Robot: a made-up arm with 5 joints.
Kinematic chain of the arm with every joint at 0, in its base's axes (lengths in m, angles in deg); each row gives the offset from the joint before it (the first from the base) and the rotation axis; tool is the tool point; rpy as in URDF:
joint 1: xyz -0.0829 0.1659 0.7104 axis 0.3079 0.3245 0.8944
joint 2: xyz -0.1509 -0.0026 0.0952 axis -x
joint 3: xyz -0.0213 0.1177 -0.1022 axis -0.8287 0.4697 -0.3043
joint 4: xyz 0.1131 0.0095 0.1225 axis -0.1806 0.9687 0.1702
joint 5: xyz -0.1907 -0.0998 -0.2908 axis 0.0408 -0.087 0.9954
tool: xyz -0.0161 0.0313 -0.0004 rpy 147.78 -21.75 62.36
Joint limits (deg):
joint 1: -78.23..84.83
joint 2: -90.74..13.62
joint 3: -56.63..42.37
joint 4: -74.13..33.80
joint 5: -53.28..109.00
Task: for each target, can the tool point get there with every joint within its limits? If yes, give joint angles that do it. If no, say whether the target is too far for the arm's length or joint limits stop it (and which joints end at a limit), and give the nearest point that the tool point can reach.
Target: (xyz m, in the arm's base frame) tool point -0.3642 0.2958 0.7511
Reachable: yes | joints 66.59 -11.43 -38.72 -33.49 -19.68
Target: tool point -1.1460 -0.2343 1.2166
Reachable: no: too far | nearest point -0.4365 0.0396 0.9128 | short by 0.819 m
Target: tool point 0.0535 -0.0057 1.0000
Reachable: no: joint limits stop it (at a limit: joint 2, joint 3, joint 4, joint 5) | nearest point 0.0582 0.1669 1.0705 | short by 0.187 m
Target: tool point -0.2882 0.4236 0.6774
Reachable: yes | joints 1.60 -59.30 22.20 -17.69 -34.59
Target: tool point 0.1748 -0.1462 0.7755
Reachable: no: joint limits stop it (at a limit: joint 1, joint 2, joint 4, joint 5) | nearest point 0.1381 -0.0110 0.6822 | short by 0.168 m
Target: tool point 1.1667 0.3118 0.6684
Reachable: no: too far | nearest point 0.2692 0.2755 0.7333 | short by 0.901 m
